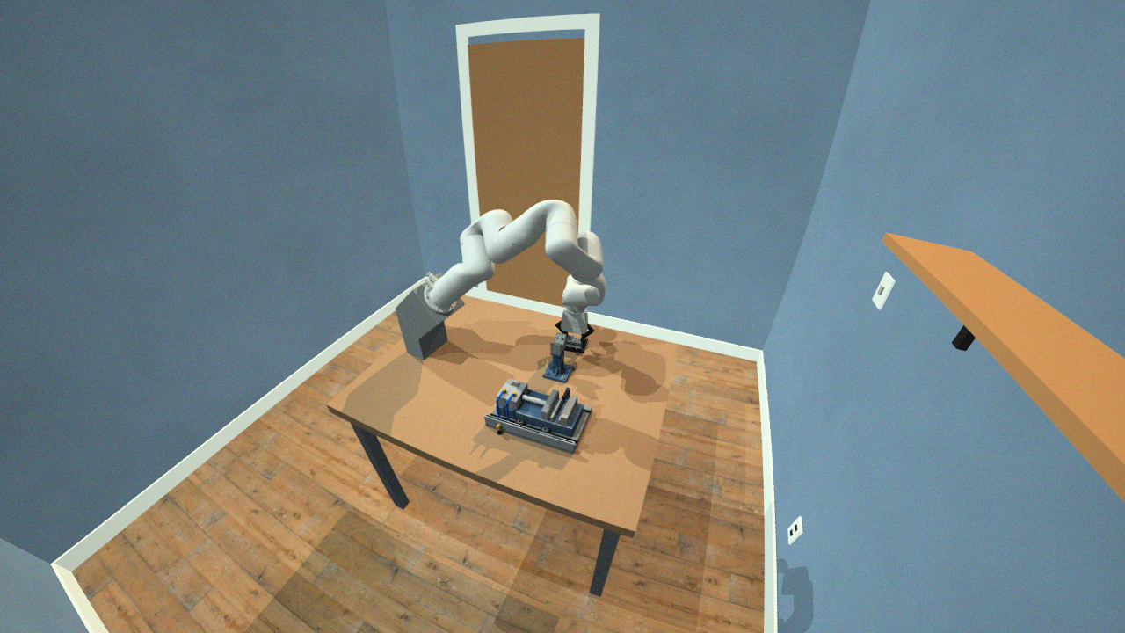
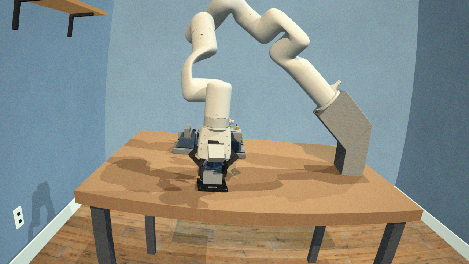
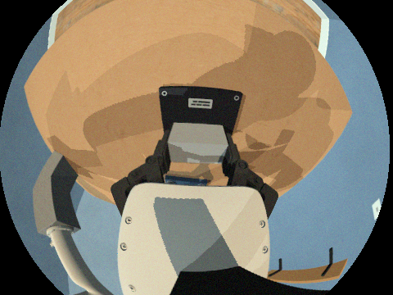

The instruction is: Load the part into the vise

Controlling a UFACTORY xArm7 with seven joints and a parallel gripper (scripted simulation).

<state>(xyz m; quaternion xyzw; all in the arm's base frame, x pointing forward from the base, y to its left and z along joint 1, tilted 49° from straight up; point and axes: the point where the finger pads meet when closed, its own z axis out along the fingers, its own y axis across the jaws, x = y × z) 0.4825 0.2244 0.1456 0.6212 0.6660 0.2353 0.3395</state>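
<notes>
The grey block is 10 mm below my hand. Also, from my hand: black infeed plate (10 mm to the left, 30 mm below); then white cylinder rod (40 mm behind, 400 mm to the right, 40 mm above); then work stop (50 mm ahead, 360 mm to the right, 50 mm above).
</notes>
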